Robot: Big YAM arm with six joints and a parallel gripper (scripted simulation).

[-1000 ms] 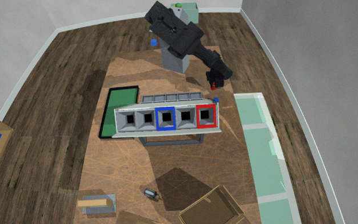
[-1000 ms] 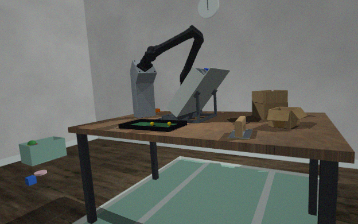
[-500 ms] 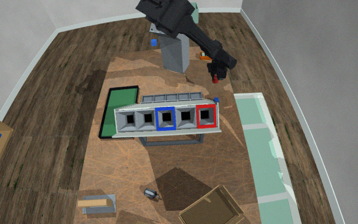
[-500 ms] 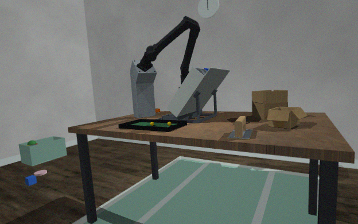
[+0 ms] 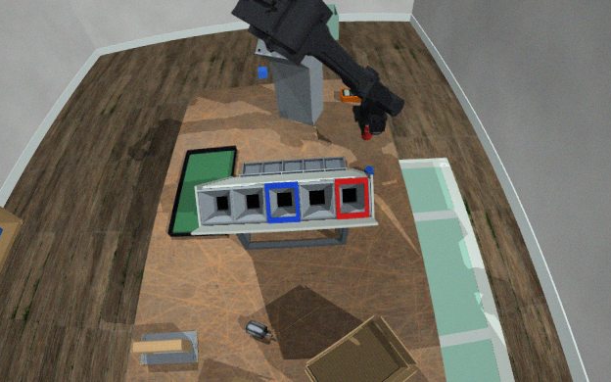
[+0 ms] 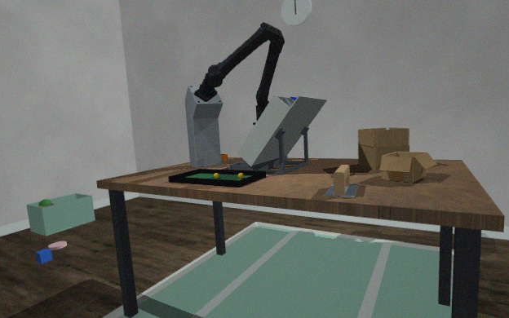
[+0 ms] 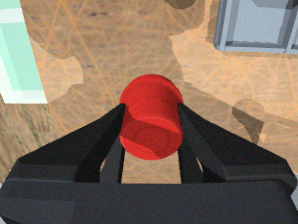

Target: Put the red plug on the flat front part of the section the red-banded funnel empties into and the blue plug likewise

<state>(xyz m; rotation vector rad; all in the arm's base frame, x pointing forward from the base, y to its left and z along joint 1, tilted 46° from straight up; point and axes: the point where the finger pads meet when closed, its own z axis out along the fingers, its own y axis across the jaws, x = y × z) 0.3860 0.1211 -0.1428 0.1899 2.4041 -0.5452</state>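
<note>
Right now my hand is 7 cm short of the blue plug, 2 cm to the left of it and 13 cm above it. The rest, counted from my hand: cover (12 cm ahead, 32 cm to the right, 6 cm above); then green marble tray (11 cm behind, 59 cm to the right, 14 cm below); then red plug (1 cm below).
</note>
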